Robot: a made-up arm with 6 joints. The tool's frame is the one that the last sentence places.
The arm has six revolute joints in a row. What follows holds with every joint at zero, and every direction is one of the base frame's.
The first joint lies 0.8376 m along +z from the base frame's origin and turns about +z.
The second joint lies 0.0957 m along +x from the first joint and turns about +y.
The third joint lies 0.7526 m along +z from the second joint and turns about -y.
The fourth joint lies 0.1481 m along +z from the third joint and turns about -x.
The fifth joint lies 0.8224 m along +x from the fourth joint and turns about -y.
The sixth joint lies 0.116 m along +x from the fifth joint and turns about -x.
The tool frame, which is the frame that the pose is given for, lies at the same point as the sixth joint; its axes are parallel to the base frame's.
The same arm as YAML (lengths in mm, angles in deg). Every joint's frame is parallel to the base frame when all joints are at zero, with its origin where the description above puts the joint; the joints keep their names.
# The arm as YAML. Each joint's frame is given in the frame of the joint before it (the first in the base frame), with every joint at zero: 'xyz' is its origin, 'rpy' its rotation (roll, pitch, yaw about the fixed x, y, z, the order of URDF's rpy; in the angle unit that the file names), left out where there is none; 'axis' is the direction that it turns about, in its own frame. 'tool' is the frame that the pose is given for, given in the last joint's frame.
units:
  length: mm
  angle: deg
joints:
  - name: joint 1
    type: revolute
    origin:
      xyz: [0.0, 0.0, 837.6]
    axis: [0.0, 0.0, 1.0]
  - name: joint 2
    type: revolute
    origin:
      xyz: [95.7, 0.0, 0.0]
    axis: [0.0, 1.0, 0.0]
  - name: joint 3
    type: revolute
    origin:
      xyz: [0.0, 0.0, 752.6]
    axis: [0.0, -1.0, 0.0]
  - name: joint 4
    type: revolute
    origin:
      xyz: [0.0, 0.0, 148.1]
    axis: [-1.0, 0.0, 0.0]
  - name: joint 5
    type: revolute
    origin:
      xyz: [822.4, 0.0, 0.0]
    axis: [0.0, -1.0, 0.0]
  - name: joint 6
    type: revolute
    origin:
      xyz: [116.0, 0.0, 0.0]
    axis: [-1.0, 0.0, 0.0]
tool:
  origin:
    xyz: [0.0, 0.0, 0.0]

